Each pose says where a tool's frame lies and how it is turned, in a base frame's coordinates. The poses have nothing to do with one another.
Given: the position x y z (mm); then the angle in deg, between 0 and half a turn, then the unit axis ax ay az.
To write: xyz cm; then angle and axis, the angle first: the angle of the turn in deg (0 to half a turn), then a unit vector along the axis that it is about. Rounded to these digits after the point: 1 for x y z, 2 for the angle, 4 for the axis.
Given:
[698, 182, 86, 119.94, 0.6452, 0.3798, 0.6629]
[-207, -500, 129, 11.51, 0.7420, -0.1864, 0.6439]
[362, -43, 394, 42.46, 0.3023, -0.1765, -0.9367]
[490, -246, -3, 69.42, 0.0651, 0.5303, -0.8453]
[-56, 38, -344, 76.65, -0.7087, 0.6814, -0.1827]
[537, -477, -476, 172.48, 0.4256, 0.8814, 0.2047]
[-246, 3, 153, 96.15, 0.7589, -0.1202, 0.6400]
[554, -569, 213, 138.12, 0.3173, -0.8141, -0.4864]
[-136, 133, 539, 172.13, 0.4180, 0.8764, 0.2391]
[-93, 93, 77, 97.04, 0.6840, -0.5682, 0.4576]
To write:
[69.8, 18.2, 8.6, 119.94, 0.6452, 0.3798, 0.6629]
[-20.7, -50.0, 12.9, 11.51, 0.7420, -0.1864, 0.6439]
[36.2, -4.3, 39.4, 42.46, 0.3023, -0.1765, -0.9367]
[49.0, -24.6, -0.3, 69.42, 0.0651, 0.5303, -0.8453]
[-5.6, 3.8, -34.4, 76.65, -0.7087, 0.6814, -0.1827]
[53.7, -47.7, -47.6, 172.48, 0.4256, 0.8814, 0.2047]
[-24.6, 0.3, 15.3, 96.15, 0.7589, -0.1202, 0.6400]
[55.4, -56.9, 21.3, 138.12, 0.3173, -0.8141, -0.4864]
[-13.6, 13.3, 53.9, 172.13, 0.4180, 0.8764, 0.2391]
[-9.3, 9.3, 7.7, 97.04, 0.6840, -0.5682, 0.4576]

